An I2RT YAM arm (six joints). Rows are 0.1 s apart.
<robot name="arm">
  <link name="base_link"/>
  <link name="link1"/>
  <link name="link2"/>
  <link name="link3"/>
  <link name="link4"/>
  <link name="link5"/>
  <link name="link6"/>
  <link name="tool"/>
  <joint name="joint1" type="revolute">
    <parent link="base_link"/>
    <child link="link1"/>
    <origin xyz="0 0 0.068" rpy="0 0 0"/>
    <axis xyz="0 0 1"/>
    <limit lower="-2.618" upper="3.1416"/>
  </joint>
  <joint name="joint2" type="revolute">
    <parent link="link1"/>
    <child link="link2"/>
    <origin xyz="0.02 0.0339 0.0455" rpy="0 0 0"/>
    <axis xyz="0 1 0"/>
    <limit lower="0" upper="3.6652"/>
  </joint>
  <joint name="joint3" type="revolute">
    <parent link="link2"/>
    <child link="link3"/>
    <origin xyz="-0.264 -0.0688 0" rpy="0 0 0"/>
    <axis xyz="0 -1 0"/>
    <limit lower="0" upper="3.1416"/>
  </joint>
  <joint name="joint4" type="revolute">
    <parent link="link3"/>
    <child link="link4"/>
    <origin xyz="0.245 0.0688 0.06" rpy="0 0 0"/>
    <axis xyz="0 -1 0"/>
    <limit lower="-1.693" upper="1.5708"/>
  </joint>
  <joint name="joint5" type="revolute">
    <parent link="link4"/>
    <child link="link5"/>
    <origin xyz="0.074 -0.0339 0.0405" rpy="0 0 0"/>
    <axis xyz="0 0 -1"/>
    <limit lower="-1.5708" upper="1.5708"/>
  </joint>
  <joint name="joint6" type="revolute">
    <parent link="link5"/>
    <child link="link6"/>
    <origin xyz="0.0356 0 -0.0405" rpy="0 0 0"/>
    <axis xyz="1 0 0"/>
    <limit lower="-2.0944" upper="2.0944"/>
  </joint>
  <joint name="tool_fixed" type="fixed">
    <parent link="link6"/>
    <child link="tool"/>
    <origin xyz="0 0 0" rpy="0 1.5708 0"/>
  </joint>
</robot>
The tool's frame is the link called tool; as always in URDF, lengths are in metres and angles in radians.
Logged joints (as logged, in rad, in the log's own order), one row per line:
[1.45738 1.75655 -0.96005 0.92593 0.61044 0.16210]
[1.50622 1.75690 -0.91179 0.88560 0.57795 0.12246]
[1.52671 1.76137 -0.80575 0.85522 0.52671 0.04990]
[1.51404 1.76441 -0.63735 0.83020 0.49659 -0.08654]
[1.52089 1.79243 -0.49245 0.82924 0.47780 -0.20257]
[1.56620 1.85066 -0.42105 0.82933 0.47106 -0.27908]
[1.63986 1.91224 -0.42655 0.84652 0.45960 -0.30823]
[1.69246 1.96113 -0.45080 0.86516 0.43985 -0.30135]
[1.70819 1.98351 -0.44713 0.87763 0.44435 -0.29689]
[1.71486 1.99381 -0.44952 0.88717 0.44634 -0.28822]
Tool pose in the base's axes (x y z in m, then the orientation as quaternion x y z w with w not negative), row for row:
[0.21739 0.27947 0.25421 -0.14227 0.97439 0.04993 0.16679]
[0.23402 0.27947 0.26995 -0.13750 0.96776 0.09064 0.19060]
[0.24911 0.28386 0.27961 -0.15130 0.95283 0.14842 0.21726]
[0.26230 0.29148 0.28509 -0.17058 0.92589 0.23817 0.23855]
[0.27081 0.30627 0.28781 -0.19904 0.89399 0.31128 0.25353]
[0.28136 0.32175 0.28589 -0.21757 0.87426 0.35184 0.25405]
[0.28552 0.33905 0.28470 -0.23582 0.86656 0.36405 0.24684]
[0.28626 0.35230 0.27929 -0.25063 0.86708 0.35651 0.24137]
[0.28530 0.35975 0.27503 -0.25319 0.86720 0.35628 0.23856]
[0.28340 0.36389 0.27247 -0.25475 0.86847 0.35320 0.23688]
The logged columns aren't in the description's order. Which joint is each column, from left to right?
Columns, left to right: joint3, joint2, joint4, joint1, joint6, joint5.
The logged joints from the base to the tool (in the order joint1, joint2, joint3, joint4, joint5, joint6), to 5 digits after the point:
[0.92593 1.75655 1.45738 -0.96005 0.16210 0.61044]
[0.88560 1.75690 1.50622 -0.91179 0.12246 0.57795]
[0.85522 1.76137 1.52671 -0.80575 0.04990 0.52671]
[0.83020 1.76441 1.51404 -0.63735 -0.08654 0.49659]
[0.82924 1.79243 1.52089 -0.49245 -0.20257 0.47780]
[0.82933 1.85066 1.56620 -0.42105 -0.27908 0.47106]
[0.84652 1.91224 1.63986 -0.42655 -0.30823 0.45960]
[0.86516 1.96113 1.69246 -0.45080 -0.30135 0.43985]
[0.87763 1.98351 1.70819 -0.44713 -0.29689 0.44435]
[0.88717 1.99381 1.71486 -0.44952 -0.28822 0.44634]

